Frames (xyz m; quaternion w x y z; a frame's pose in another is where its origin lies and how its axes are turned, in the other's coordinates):
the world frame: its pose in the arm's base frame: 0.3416 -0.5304 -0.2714 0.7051 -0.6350 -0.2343 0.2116
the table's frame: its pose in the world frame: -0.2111 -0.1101 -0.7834 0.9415 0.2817 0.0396 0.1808
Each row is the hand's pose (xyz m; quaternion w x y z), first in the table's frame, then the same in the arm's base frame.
Working: the table's frame: its pose in the arm's base frame: 0.6420 -1.2915 -0.2406 0.8137 -0.4499 -0.0183 0.3675

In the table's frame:
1: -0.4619 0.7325 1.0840 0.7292 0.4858 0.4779 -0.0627
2: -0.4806 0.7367 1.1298 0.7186 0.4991 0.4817 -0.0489
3: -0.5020 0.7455 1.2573 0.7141 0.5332 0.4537 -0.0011
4: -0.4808 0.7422 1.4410 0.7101 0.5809 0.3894 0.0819
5: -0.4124 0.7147 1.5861 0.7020 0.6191 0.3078 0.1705
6: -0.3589 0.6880 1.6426 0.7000 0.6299 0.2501 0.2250
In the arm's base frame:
1: -0.5116 -0.5581 -0.0034 0.8437 -0.1073 0.5259 0.0108
2: -0.5442 -0.5353 0.0264 0.8361 -0.0934 0.5403 0.0167
3: -0.6109 -0.4540 0.1020 0.8296 -0.0542 0.5516 0.0672
4: -0.6597 -0.3099 0.2073 0.8162 0.0086 0.5542 0.1630
5: -0.6462 -0.1725 0.2935 0.7928 0.0717 0.5419 0.2696
6: -0.6120 -0.1077 0.3309 0.7749 0.1016 0.5235 0.3393

